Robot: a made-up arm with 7 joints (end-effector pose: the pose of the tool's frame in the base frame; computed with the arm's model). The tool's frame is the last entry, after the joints. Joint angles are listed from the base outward.
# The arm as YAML. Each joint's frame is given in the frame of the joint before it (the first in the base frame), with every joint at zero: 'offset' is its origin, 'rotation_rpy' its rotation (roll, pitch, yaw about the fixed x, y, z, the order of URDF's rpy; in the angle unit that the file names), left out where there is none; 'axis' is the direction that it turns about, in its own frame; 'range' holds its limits. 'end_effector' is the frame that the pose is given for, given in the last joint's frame.
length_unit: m
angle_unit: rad
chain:
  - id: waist
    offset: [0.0, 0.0, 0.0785]
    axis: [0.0, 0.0, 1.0]
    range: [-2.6, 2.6]
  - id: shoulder
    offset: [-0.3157, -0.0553, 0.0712]
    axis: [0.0, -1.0, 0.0]
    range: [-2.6, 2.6]
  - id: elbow
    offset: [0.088, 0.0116, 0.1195]
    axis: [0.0, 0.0, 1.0]
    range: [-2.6, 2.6]
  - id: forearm
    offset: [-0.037, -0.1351, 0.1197]
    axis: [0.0, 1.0, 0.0]
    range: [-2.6, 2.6]
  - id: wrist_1
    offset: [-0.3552, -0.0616, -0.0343]
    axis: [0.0, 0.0, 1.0]
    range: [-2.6, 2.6]
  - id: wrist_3
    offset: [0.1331, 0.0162, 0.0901]
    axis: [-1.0, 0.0, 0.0]
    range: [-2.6, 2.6]
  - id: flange
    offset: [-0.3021, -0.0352, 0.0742]
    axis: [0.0, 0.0, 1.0]
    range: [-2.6, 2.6]
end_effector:
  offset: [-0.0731, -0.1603, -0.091]
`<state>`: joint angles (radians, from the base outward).
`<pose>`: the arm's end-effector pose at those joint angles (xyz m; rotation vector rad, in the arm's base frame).
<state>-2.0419 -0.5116 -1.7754 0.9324 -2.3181 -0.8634 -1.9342</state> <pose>0.0091 0.0939 0.4583 1.1594 -0.0110 -1.4445</pose>
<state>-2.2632 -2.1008 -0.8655 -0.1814 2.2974 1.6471 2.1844</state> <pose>0.0743 -0.1222 0.3063 0.1526 -0.3480 1.6419</pose>
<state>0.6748 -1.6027 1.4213 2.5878 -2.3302 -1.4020 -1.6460</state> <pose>-0.1256 -0.0229 0.0491 -0.9306 -0.2985 0.1040</pose>
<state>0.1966 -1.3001 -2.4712 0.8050 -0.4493 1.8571 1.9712</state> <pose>0.2044 0.2768 0.1729 1.6558 1.8404 -1.1228</pose>
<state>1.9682 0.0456 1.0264 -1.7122 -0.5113 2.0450 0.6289</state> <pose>0.3522 -0.1698 -0.0659 0.1695 -1.1895 1.4934</pose>
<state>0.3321 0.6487 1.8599 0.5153 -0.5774 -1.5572 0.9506</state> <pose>-0.0830 -0.4988 0.6134 0.7520 0.3317 2.1763</pose>
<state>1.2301 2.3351 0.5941 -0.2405 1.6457 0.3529 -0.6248</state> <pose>0.3829 -0.7795 0.0701 0.3481 2.7996 -0.5258</pose>
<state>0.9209 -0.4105 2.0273 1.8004 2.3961 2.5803 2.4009</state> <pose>-0.0327 0.1537 0.5721 -0.5368 1.2283 -0.0389</pose>
